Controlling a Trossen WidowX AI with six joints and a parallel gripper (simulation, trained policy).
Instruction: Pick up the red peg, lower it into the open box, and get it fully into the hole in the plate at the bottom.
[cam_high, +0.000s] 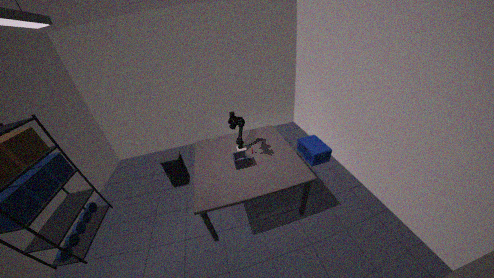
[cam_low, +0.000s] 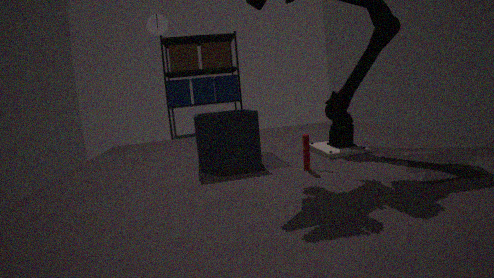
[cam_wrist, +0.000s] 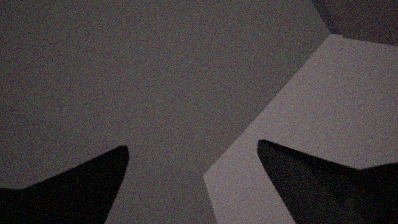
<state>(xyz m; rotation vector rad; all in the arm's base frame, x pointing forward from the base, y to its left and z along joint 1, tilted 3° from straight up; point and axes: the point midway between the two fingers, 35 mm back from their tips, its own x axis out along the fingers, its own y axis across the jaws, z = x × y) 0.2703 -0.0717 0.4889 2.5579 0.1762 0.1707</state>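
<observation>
Now: gripper tip 48 cm above the red peg, 15 cm to the right of it and 11 cm past it.
</observation>
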